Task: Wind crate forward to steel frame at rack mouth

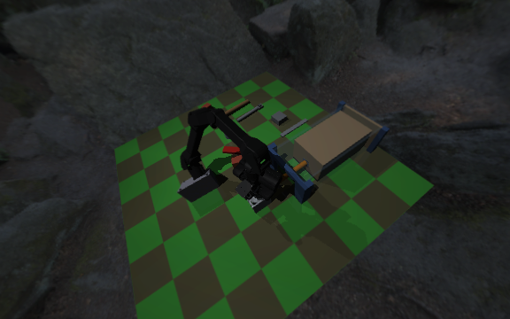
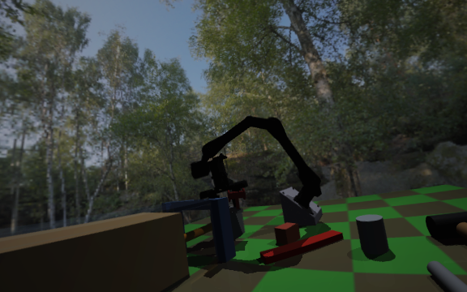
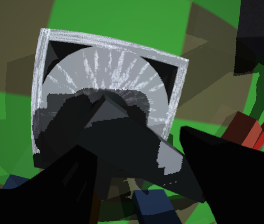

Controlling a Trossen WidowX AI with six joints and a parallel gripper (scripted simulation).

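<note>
Right now the winch handle is 30 mm to the left of my gripper tip, 20 mm ahead of it and 20 mm above it. The rest, counted from my gripper tip: winch: 60 mm below, 30 mm to the right, 30 mm behind; blue steel frame: 150 mm ahead, 30 mm to the right, 10 mm above; red grip: 70 mm to the left, 50 mm above, 40 mm ahead.
</note>
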